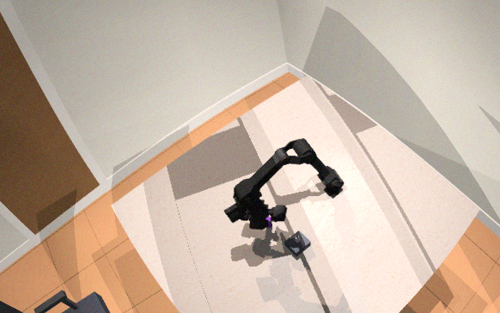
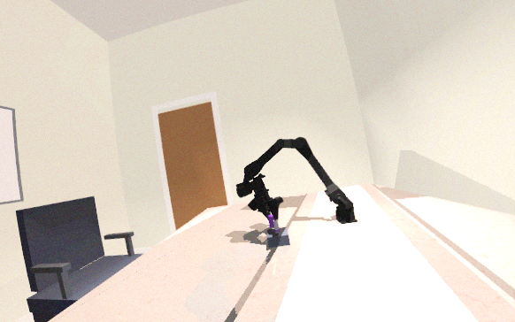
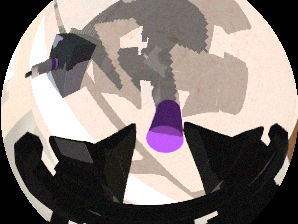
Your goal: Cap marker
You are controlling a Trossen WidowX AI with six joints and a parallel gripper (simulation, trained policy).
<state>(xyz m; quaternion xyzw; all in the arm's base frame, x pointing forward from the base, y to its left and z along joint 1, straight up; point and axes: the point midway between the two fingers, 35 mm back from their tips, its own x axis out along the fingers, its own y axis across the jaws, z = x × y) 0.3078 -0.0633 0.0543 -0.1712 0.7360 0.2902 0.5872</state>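
My gripper tip is 160 mm to the right of the grey holder block and 10 mm past it. Round my gripper tip: purple cap: 10 mm ahead.
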